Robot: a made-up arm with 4 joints. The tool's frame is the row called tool. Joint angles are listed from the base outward.
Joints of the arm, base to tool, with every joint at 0 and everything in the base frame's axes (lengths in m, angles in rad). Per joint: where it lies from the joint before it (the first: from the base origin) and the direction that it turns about. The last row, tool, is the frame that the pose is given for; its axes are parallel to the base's.
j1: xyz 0 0 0.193 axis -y
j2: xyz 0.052 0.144 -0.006 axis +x
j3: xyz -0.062 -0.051 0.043 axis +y
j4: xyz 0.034 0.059 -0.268 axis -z
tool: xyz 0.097 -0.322 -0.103
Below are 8 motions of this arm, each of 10 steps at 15 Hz.
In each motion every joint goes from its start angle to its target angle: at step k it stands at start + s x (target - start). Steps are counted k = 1, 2, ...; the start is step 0. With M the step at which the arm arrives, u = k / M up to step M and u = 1 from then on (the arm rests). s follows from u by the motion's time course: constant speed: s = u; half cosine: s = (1 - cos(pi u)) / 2; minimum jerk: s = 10 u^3 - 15 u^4 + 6 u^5.
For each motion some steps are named. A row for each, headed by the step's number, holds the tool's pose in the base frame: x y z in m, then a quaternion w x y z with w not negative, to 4 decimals.
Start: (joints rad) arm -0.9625 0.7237 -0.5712 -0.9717
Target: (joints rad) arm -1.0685 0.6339 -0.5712 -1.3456
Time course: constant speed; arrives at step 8
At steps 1, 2, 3, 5, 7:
1: 0.1817 0.1337 -0.2788 0.9204 0.3097 0.0428 0.2348
2: 0.1868 0.1429 -0.2775 0.9142 0.3092 0.0438 0.2584
3: 0.1912 0.1527 -0.2760 0.9072 0.3091 0.0449 0.2818
5: 0.1981 0.1740 -0.2729 0.8913 0.3095 0.0471 0.3280
7: 0.2022 0.1974 -0.2695 0.8726 0.3109 0.0493 0.3734

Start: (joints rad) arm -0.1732 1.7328 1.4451 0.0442
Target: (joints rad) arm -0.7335 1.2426 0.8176 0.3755
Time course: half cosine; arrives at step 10
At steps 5, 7, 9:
5: -0.4388 0.2870 0.0217 0.5374 0.5802 0.5879 0.1698
7: -0.4543 0.2623 0.0616 0.5641 0.5223 0.6393 0.0158
9: -0.4622 0.2448 0.0883 0.5740 0.4725 0.6648 -0.0729

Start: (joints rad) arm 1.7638 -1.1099 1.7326 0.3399
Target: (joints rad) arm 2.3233 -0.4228 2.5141 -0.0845
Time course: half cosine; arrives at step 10
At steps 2, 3, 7, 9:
2: -0.2255 0.0647 -0.2536 0.7848 0.1186 0.0135 -0.6081
3: -0.1999 0.0534 -0.2662 0.8223 0.1425 0.0246 -0.5504
7: -0.0574 -0.0080 -0.3034 0.9576 0.1814 0.0699 -0.2127
9: -0.0160 -0.0282 -0.3044 0.9765 0.1644 0.0843 -0.1108

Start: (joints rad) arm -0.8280 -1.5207 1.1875 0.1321
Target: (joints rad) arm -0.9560 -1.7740 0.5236 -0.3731
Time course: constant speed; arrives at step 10
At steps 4, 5, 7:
4: 0.1072 -0.1432 0.5583 0.4281 -0.7055 0.5648 -0.0005
5: 0.1351 -0.1600 0.5323 0.4346 -0.7008 0.5643 0.0396
7: 0.1922 -0.1840 0.4734 0.4398 -0.6891 0.5628 0.1224

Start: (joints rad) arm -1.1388 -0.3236 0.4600 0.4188
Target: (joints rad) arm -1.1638 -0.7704 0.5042 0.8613
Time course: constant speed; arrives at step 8
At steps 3, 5, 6, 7, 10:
3: -0.1745 -0.2545 0.3733 0.6619 -0.4227 0.6081 -0.1156
5: -0.1385 -0.2397 0.4272 0.6449 -0.5019 0.5615 -0.1304
6: -0.1222 -0.2287 0.4524 0.6358 -0.5393 0.5348 -0.1372
7: -0.1074 -0.2155 0.4763 0.6264 -0.5753 0.5061 -0.1435
10: -0.0942 -0.2004 0.4987 0.6166 -0.6096 0.4753 -0.1494

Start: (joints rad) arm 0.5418 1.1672 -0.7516 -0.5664
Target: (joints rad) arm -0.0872 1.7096 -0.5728 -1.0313
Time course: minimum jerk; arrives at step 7
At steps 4, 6, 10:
4: 0.4999 0.1875 0.1268 0.6818 0.4881 -0.5296 0.1283
6: 0.4867 0.2252 0.0834 0.6756 0.5399 -0.4912 0.1038
10: 0.4858 0.2272 0.0810 0.6748 0.5431 -0.4892 0.1015

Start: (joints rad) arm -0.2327 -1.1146 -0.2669 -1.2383
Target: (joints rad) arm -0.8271 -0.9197 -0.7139 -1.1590
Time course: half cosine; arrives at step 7
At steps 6, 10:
6: 0.3662 0.1193 -0.1624 0.5792 -0.2494 0.2205 0.7441
10: 0.3618 0.1274 -0.1685 0.5793 -0.2387 0.2168 0.7486

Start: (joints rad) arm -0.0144 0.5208 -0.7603 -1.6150
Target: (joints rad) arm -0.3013 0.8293 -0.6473 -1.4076
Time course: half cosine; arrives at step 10
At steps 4, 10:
4: 0.5068 0.2211 0.1869 0.7378 0.0037 -0.4007 0.5433
10: 0.4872 0.2018 0.0528 0.8064 0.1713 -0.3520 0.4432

